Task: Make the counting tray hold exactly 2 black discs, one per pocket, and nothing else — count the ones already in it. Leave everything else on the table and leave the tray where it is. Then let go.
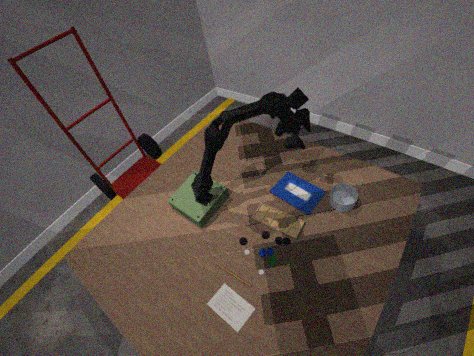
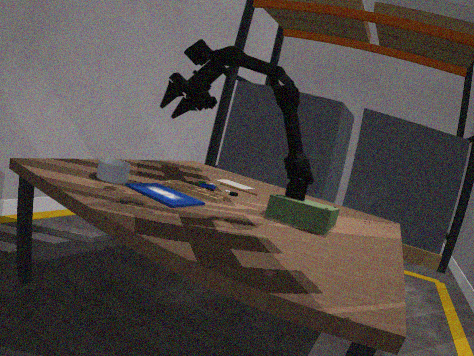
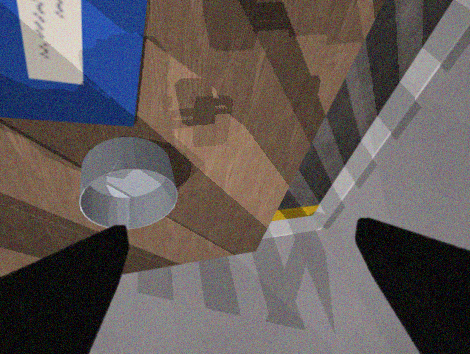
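The wooden counting tray lies flat in shadow stripes; I cannot tell what its pockets hold. Several loose black discs lie beside its long side on the table: one disc stands apart, another disc is nearer the tray, and two discs lie close together. Two blue discs, a green disc and two white discs lie beyond them. My gripper is open and empty, high above the table and away from the tray.
A blue panel with a white label lies beside the tray. A round grey container stands past it. A thin stick and a printed sheet lie beyond the discs. The arm stands on a green base.
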